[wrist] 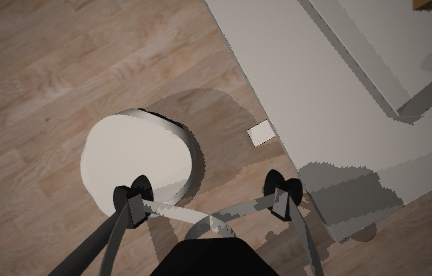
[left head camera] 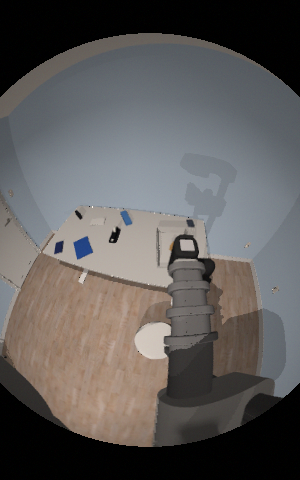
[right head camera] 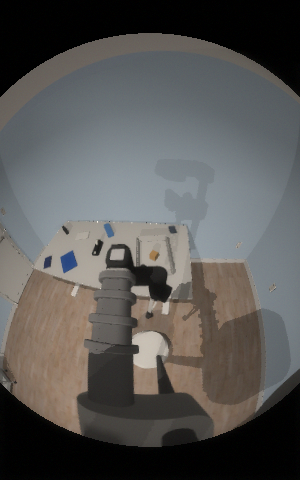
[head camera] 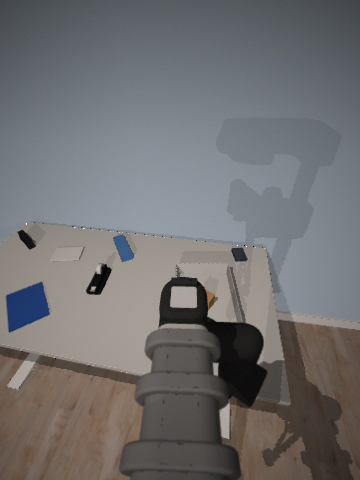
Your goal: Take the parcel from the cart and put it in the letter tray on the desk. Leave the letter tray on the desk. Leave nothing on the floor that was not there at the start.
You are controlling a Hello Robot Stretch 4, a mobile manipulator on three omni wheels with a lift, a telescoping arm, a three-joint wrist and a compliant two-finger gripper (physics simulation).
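Places are measured from the robot's base along level axes (x left, y down, z back), in metres.
Where they show: gripper, fingertip midpoint: (wrist: 208,188) (right head camera: 156,305) (head camera: 220,412); robot's base, link origin: (wrist: 147,159) (left head camera: 154,339) (right head camera: 147,348).
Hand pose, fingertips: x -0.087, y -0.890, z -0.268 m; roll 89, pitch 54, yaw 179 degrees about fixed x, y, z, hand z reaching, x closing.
Each offset is from my fingertips to the top centre of the thing. "*": to the spot under its first point. Level surfaces: height alone.
The orange-brown parcel {dx -0.004, dy +0.139, dz -0.446 m} (head camera: 211,299) (left head camera: 171,246) (right head camera: 154,255) (wrist: 423,5) lies inside the letter tray {dx +0.004, dy +0.128, dz -0.454 m} (head camera: 236,295) (left head camera: 158,247) (right head camera: 172,255) (wrist: 350,62), apart from the gripper. The tray stands on the right part of the desk {dy +0.198 m} (head camera: 75,330) (wrist: 250,55). My gripper (wrist: 208,188) is open and empty, its two fingertips wide apart. It hangs beyond the desk's front edge, over the floor side, near the round white object. The arm covers part of the tray in the head view. I cannot make out the cart with certainty.
A round white object (left head camera: 152,341) (right head camera: 150,350) (wrist: 135,160) stands on the floor before the desk. On the desk lie a blue square {* dx +0.765, dy +0.190, dz -0.403 m} (head camera: 27,306), a black tape dispenser {dx +0.501, dy +0.128, dz -0.564 m} (head camera: 99,280), a blue box {dx +0.442, dy +0.168, dz -0.800 m} (head camera: 123,248), a white pad {dx +0.736, dy +0.188, dz -0.750 m} (head camera: 68,253) and a dark item {dx -0.199, dy +0.180, dz -0.768 m} (head camera: 239,254).
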